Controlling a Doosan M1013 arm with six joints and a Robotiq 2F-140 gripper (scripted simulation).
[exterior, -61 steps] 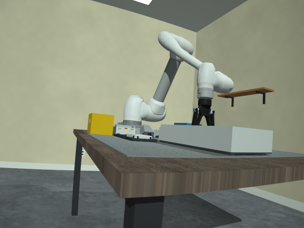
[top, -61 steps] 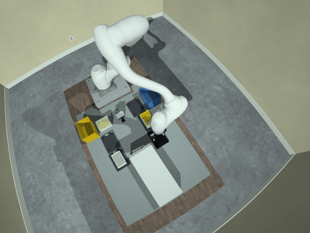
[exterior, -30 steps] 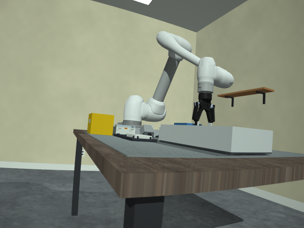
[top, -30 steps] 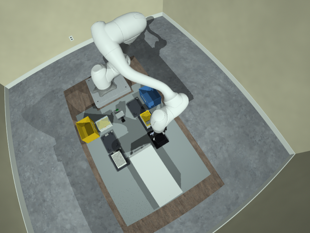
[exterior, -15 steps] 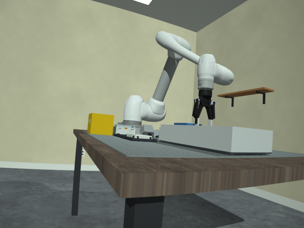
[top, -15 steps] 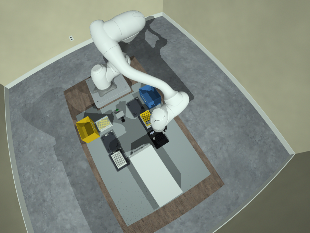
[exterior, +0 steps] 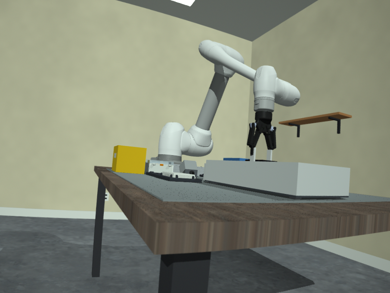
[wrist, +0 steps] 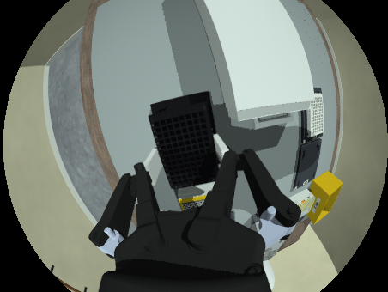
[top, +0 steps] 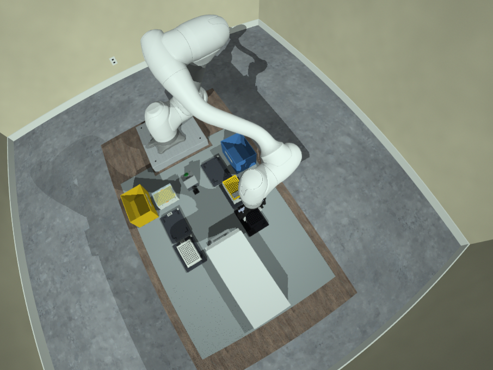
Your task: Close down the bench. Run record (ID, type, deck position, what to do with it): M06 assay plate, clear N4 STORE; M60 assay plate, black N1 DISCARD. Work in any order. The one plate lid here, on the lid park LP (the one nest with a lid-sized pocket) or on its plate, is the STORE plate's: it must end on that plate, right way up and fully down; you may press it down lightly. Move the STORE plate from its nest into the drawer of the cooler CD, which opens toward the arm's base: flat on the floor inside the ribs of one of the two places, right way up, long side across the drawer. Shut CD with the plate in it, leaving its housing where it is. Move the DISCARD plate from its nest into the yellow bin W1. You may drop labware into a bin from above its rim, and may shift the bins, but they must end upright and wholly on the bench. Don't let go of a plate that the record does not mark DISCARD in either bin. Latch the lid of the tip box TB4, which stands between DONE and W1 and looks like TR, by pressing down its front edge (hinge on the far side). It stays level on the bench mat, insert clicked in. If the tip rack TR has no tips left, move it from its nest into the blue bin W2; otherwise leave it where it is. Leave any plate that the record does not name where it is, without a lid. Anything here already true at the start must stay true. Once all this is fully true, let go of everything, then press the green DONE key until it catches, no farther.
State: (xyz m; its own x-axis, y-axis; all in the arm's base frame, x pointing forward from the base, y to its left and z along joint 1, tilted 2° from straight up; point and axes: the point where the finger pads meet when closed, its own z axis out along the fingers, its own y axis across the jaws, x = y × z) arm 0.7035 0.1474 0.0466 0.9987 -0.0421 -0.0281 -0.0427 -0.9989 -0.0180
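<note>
Now: the black nest 110 mm below my hand. Round my hand: black assay plate (20 mm below); then plate lid (110 mm ahead, 190 mm to the right, 100 mm below); then tip rack TR (180 mm behind, 10 mm to the left, 60 mm below).
</note>
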